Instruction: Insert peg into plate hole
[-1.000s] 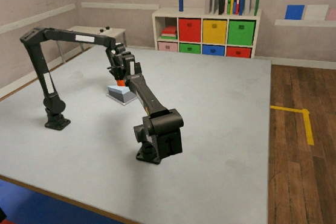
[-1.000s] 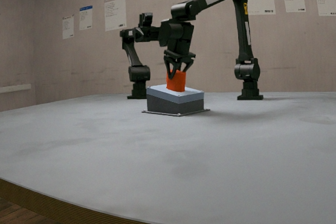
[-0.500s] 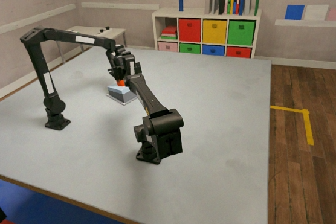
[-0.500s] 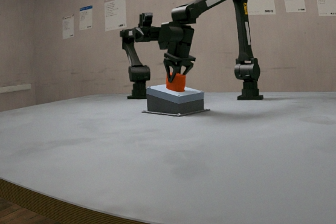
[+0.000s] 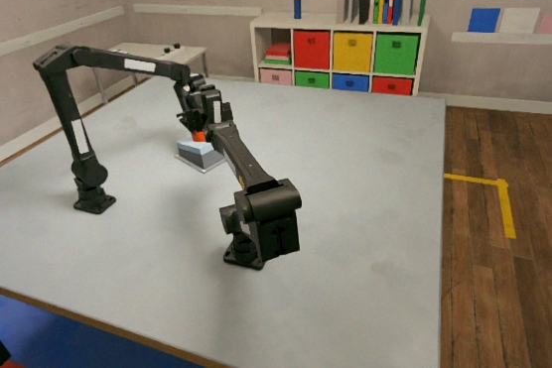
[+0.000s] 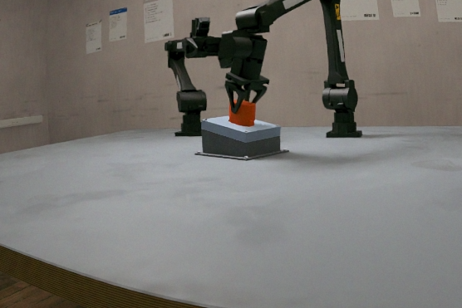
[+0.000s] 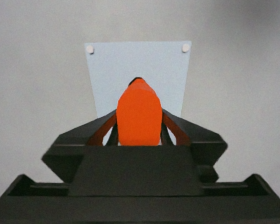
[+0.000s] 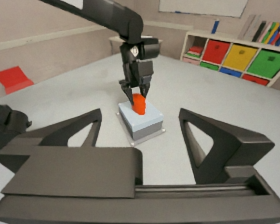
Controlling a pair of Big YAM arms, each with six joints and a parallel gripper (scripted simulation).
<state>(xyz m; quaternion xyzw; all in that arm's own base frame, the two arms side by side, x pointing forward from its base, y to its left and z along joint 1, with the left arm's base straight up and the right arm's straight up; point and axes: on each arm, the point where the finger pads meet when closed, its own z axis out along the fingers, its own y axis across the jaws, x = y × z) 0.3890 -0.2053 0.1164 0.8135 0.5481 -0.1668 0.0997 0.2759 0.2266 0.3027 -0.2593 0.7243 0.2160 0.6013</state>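
Note:
Now: left hand 20 mm above the orange peg. Round my left hand: light-blue plate 50 mm below, 10 mm to the right.

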